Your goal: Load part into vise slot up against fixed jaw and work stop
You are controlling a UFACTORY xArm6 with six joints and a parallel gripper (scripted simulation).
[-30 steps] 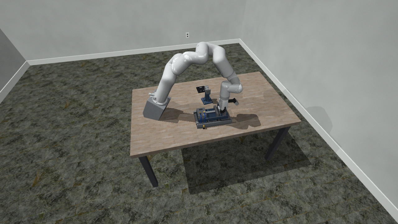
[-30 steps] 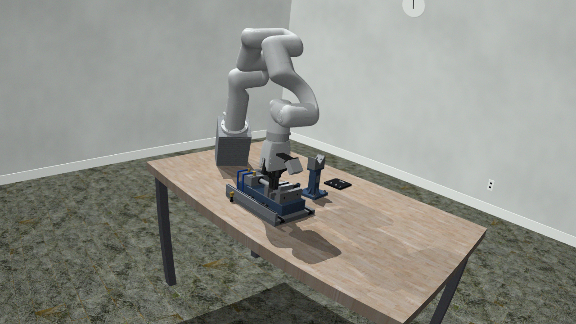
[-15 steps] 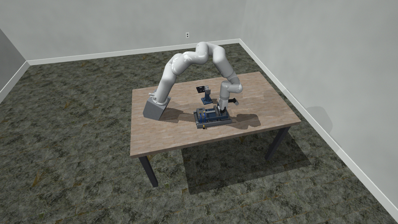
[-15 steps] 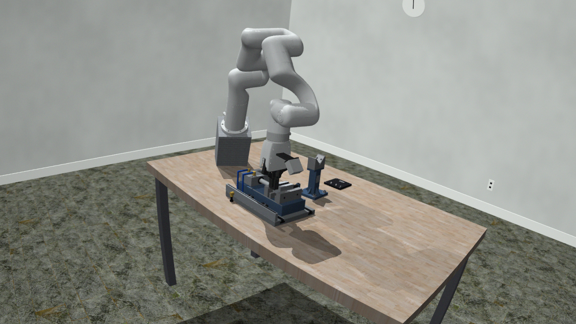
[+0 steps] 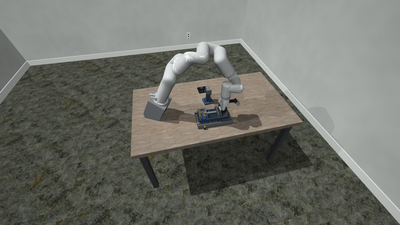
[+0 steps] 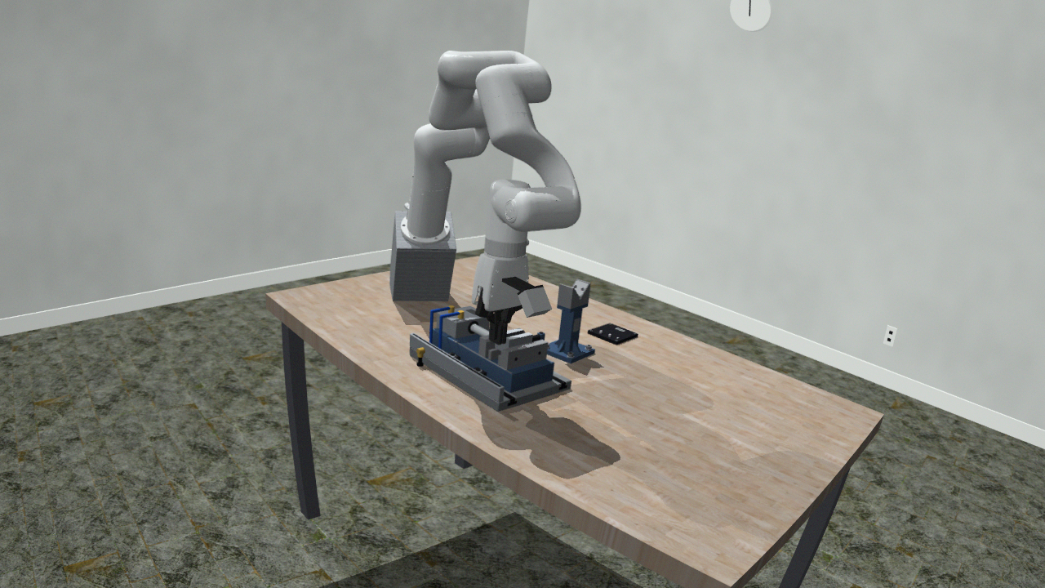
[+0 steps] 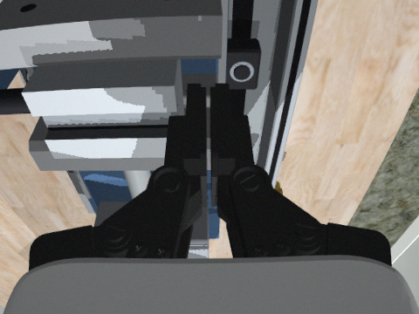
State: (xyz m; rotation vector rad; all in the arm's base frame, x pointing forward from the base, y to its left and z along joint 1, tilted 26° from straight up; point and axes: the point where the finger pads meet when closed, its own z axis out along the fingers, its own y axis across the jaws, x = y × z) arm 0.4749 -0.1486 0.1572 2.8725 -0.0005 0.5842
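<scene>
The grey block is 40 mm to the left of my hand and 20 mm below it. From my hand the other things lie so: dark work stop rod: 90 mm to the left, 30 mm below; fixed jaw: 40 mm to the left, 40 mm below, 30 mm ahead; moving jaw: 50 mm to the left, 40 mm below, 30 mm behind.
</scene>
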